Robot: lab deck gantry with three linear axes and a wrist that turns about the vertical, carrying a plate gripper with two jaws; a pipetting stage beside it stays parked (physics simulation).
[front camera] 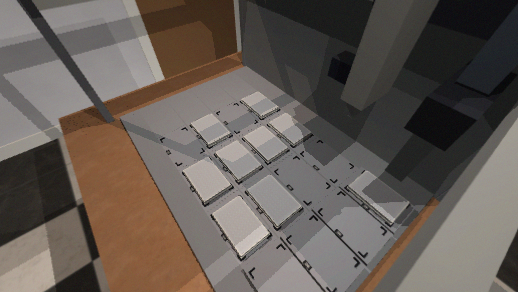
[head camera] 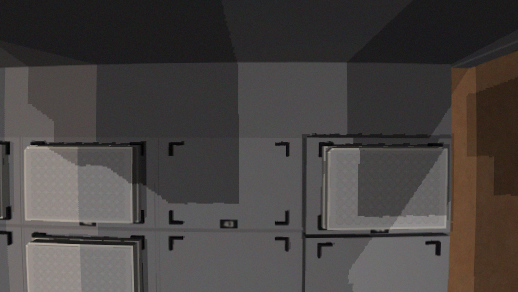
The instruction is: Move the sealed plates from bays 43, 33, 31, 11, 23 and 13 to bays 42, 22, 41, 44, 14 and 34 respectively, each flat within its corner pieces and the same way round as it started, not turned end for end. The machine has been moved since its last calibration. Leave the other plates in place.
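Note:
Plates lie in bay 44, bay 42, bay 41 and bay 22. The plate in bay 44 looks flat within its corner pieces, the right ones partly hidden. Plates also lie in bay 23 and bay 13. Bay 43, bay 34, bay 14, bay 33, bay 31 and bay 11 hold no plate. The gripper hangs high at the right rear; its dark jaws cannot be made out clearly.
Other plates lie in bay 12, bay 21 and bay 32. A large grey column hangs left of the gripper in the front view. A dark wall stands behind the deck; a thin dark post rises at the left.

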